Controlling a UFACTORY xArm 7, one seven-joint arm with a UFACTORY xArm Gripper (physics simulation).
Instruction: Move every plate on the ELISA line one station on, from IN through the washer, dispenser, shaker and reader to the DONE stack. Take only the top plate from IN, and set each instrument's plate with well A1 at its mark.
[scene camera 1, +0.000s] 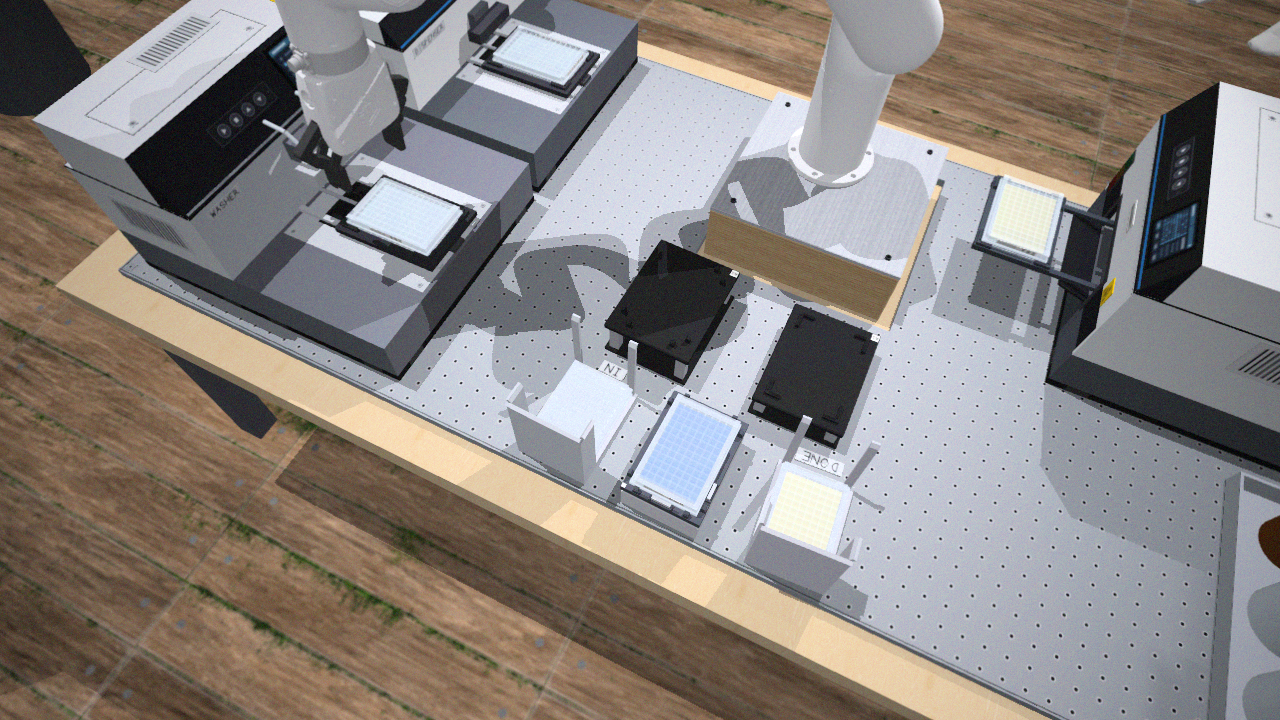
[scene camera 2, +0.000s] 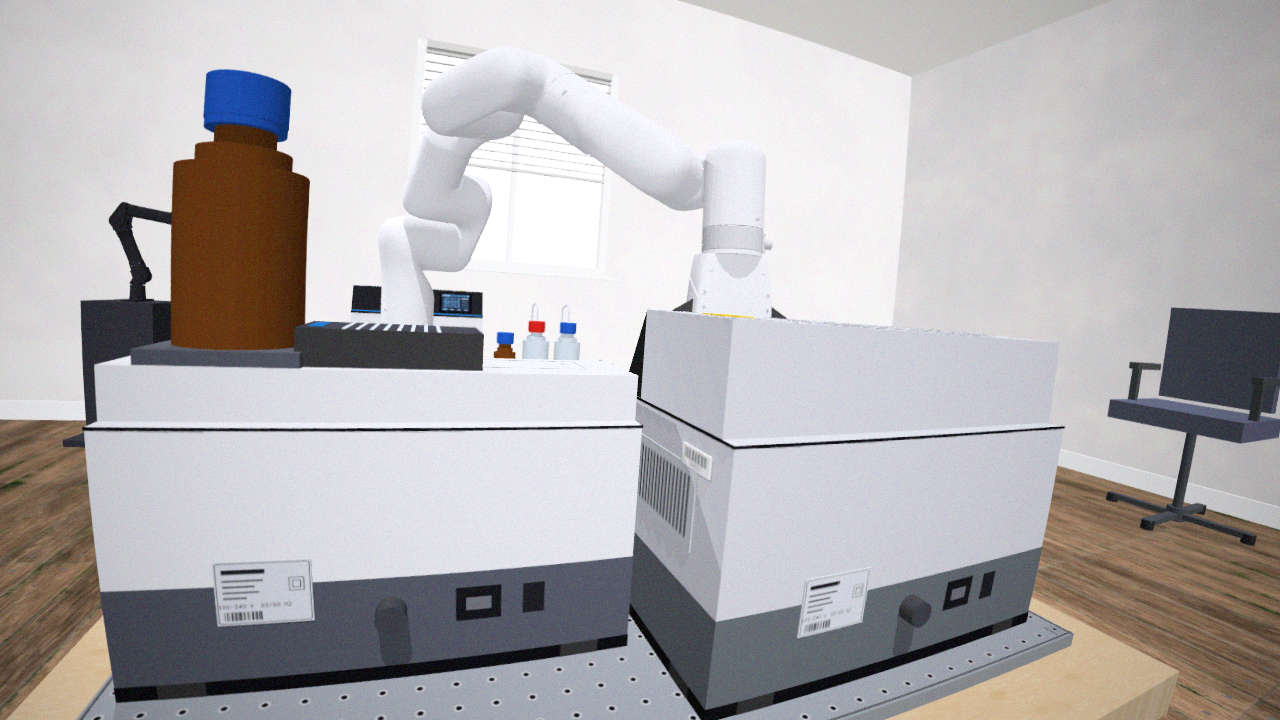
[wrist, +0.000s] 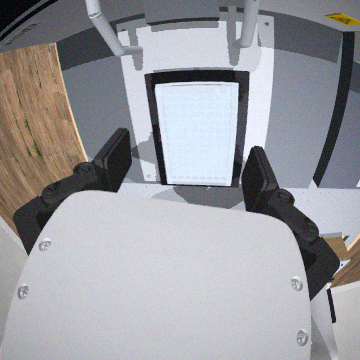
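Seen in the pictures: gripper, fingertip midpoint: (scene camera 1: 369, 165) (wrist: 187, 152); arm's base, origin of the base link: (scene camera 1: 829, 156).
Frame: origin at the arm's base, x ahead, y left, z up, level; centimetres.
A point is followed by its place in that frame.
My gripper (scene camera 1: 369, 162) @(x 44.3, y -45.5, z 9.2 cm) (wrist: 187, 152) @(x 44.3, y -45.5, z 9.2 cm) is open and empty, above and to the washer side of the washer's plate (scene camera 1: 402, 214) @(x 44.0, y -42.7, z 1.8 cm) (wrist: 197, 132) @(x 43.8, y -43.8, z 1.9 cm). That pale blue plate lies in a black carrier on the washer (scene camera 1: 179, 192) @(x 61.8, y -56.8, z 13.1 cm). Another pale plate (scene camera 1: 541, 55) @(x 6.8, y -47.1, z 1.5 cm) lies on the dispenser's carrier. A blue plate (scene camera 1: 687, 452) @(x 51.3, y 6.1, z -2.2 cm) lies in a dark nest between the two stacks. A yellow plate (scene camera 1: 1023, 217) @(x -1.1, y 27.6, z 2.9 cm) rests on the reader's extended carrier. A pale, whitish plate (scene camera 1: 581, 402) @(x 51.0, y -9.3, z -6.2 cm) is in the IN holder; a yellow plate (scene camera 1: 810, 510) @(x 47.7, y 21.5, z -7.1 cm) tops the DONE holder. A1 marks are too small to read.
Two black raised stands (scene camera 1: 675, 300) @(x 33.1, y -6.4, z -2.8 cm) (scene camera 1: 814, 371) @(x 31.6, y 13.7, z -4.7 cm) stand between the holders and the arm's base (scene camera 1: 832, 214) @(x 10.1, y 5.2, z 0.0 cm). The holders have upright posts. Washer tubes (wrist: 106, 30) @(x 47.9, y -53.3, z 12.7 cm) stand beyond the carrier. The reader (scene camera 1: 1190, 304) @(x 12.5, y 45.8, z 12.7 cm) is at the right. A brown bottle (scene camera 2: 239, 250) @(x -0.4, y -70.2, z 20.6 cm) stands on an instrument.
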